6 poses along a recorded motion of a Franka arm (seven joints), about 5.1 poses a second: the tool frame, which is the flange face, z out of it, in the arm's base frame.
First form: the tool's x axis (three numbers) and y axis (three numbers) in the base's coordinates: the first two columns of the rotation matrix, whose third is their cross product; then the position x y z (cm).
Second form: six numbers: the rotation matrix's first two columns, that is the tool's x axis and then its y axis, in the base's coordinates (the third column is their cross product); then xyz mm. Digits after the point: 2 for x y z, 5 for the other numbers.
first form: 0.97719 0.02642 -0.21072 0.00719 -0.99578 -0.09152 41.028 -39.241 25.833
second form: 0.97719 0.02642 -0.21072 0.00719 -0.99578 -0.09152 410.28 -392.41 258.33
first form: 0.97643 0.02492 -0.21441 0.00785 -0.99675 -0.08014 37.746 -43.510 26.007
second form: 0.97643 0.02492 -0.21441 0.00785 -0.99675 -0.08014 377.46 -435.10 260.07
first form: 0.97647 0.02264 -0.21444 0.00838 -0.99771 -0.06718 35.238 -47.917 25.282
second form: 0.97647 0.02264 -0.21444 0.00838 -0.99771 -0.06718 352.38 -479.17 252.82
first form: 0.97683 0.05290 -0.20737 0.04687 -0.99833 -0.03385 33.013 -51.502 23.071
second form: 0.97683 0.05290 -0.20737 0.04687 -0.99833 -0.03385 330.13 -515.02 230.71
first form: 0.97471 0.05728 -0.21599 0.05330 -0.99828 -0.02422 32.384 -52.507 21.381
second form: 0.97471 0.05728 -0.21599 0.05330 -0.99828 -0.02422 323.84 -525.07 213.81
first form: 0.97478 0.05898 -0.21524 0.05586 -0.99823 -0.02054 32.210 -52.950 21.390
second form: 0.97478 0.05898 -0.21524 0.05586 -0.99823 -0.02054 322.10 -529.50 213.90
